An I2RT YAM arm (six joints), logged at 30 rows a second.
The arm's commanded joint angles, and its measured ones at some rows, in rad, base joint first. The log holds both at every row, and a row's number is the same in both.
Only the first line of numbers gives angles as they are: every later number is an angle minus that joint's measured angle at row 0.
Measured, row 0:
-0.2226, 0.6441, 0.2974, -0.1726, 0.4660, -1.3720
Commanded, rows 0 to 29:
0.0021, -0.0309, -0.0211, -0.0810, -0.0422, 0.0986
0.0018, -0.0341, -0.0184, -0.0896, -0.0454, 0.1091
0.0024, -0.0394, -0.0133, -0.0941, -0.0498, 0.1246
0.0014, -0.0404, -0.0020, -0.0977, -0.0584, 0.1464
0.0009, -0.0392, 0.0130, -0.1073, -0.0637, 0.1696
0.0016, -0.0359, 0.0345, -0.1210, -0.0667, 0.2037
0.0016, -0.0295, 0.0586, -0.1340, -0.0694, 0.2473
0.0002, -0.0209, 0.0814, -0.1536, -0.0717, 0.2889
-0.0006, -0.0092, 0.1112, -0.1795, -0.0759, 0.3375
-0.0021, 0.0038, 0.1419, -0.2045, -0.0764, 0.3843
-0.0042, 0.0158, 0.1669, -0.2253, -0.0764, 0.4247
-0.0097, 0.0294, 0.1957, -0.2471, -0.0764, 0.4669
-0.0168, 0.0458, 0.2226, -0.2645, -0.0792, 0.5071
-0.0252, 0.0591, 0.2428, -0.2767, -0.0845, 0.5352
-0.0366, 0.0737, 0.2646, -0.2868, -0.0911, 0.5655
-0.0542, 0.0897, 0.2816, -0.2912, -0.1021, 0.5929
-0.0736, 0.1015, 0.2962, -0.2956, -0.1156, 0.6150
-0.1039, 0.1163, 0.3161, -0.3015, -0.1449, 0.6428
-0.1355, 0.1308, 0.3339, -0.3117, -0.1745, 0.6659
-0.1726, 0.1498, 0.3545, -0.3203, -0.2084, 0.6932
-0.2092, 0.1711, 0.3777, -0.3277, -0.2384, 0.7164
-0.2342, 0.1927, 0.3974, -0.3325, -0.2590, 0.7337
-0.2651, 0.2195, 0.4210, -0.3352, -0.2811, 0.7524
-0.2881, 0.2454, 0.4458, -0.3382, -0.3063, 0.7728
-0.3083, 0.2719, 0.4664, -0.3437, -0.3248, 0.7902
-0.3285, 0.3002, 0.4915, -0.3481, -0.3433, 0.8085
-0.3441, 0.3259, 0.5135, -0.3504, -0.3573, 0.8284
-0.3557, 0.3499, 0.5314, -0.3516, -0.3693, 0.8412
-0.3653, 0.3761, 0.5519, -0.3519, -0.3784, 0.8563
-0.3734, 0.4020, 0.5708, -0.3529, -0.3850, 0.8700
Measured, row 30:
-0.3517, 0.3601, 0.5207, -0.3239, -0.3090, 0.7790
